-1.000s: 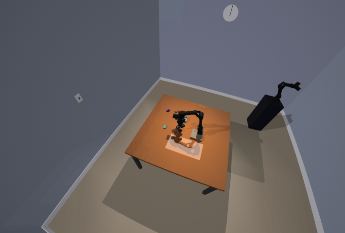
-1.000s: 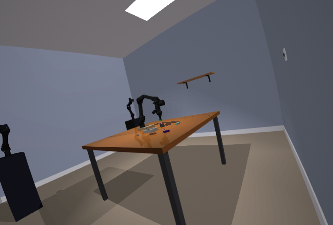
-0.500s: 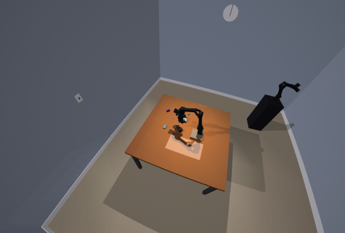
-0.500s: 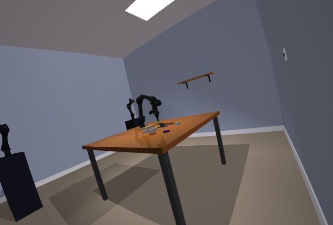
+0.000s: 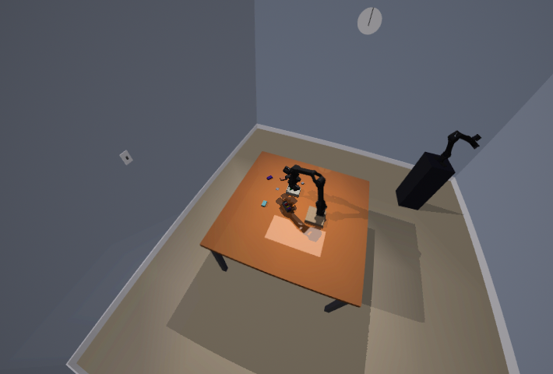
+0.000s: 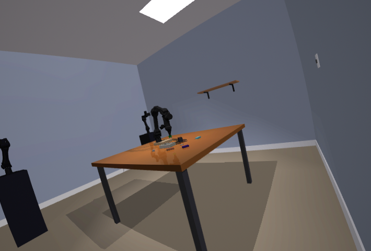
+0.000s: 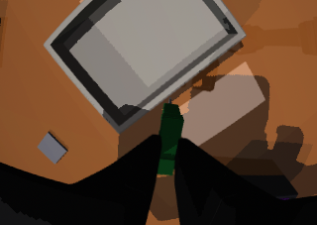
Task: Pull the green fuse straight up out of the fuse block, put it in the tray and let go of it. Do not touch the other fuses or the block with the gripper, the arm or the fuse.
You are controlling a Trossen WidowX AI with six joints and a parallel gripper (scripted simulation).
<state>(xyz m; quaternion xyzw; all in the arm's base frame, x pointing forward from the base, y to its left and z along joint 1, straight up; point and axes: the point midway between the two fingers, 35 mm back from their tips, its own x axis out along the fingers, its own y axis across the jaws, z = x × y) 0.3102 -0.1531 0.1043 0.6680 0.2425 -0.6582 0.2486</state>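
My gripper tip is 100 mm above the grey tray, 50 mm to the left of it and 20 mm past it. Round my gripper tip: blue piece: 260 mm ahead, 160 mm to the right, 90 mm below; then cyan piece: 210 mm ahead, 180 mm to the left, 90 mm below.
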